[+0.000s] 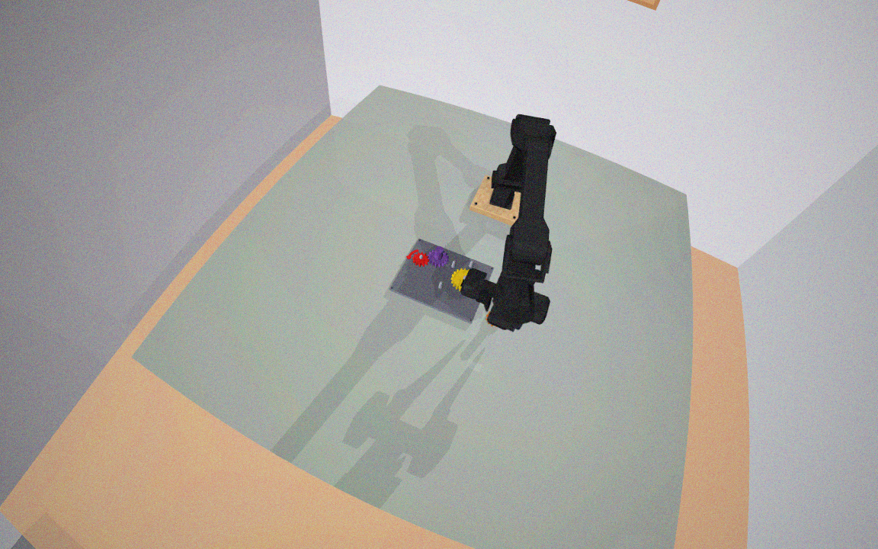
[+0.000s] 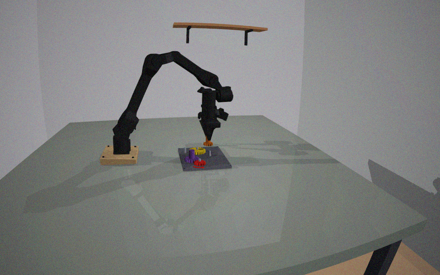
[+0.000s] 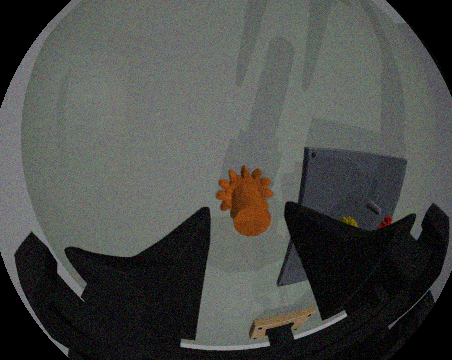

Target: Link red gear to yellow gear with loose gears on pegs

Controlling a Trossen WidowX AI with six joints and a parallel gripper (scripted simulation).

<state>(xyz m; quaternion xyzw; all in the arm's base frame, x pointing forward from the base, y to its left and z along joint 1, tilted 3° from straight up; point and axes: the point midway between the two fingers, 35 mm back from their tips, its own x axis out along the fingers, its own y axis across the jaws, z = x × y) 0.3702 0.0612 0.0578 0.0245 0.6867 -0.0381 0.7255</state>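
Right now my gripper tip is 110 mm past the purple gear and 180 mm to the left of it. The rest, counted from my gripper tip: yellow gear: 70 mm behind, 100 mm to the right, 10 mm below; red gear: 90 mm behind, 210 mm to the right, 10 mm below; orange gear: 10 mm below.
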